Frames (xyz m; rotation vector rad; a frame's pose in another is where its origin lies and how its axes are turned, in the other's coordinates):
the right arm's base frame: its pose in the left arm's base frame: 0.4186 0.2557 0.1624 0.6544 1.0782 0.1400
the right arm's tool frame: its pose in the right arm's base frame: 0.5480 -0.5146 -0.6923 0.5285 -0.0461 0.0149
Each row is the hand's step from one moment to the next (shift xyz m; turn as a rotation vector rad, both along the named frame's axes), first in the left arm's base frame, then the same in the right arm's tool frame.
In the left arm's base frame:
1: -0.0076 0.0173 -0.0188 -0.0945 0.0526 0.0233
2: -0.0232 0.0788 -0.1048 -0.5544 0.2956 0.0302
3: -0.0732 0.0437 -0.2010 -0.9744 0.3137 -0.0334
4: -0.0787 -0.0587 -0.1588 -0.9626 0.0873 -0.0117
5: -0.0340 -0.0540 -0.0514 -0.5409 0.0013 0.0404
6: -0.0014 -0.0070 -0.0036 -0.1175 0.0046 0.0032
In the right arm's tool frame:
1: 0.0170 -0.0087 -0.0186 -0.0464 -0.0159 -0.0992
2: 0.0980 -0.0455 -0.0779 -0.1972 -0.1692 -0.5728
3: 0.1305 -0.1547 -0.0820 -0.3624 -0.4507 -0.8453
4: 0.0554 -0.1783 -0.0039 -0.4619 -0.5357 -0.6589
5: -0.0004 -0.0792 0.0212 -0.3138 -0.2926 -0.3319
6: -0.0008 -0.0065 0.0046 -0.0623 -0.0652 -0.0756

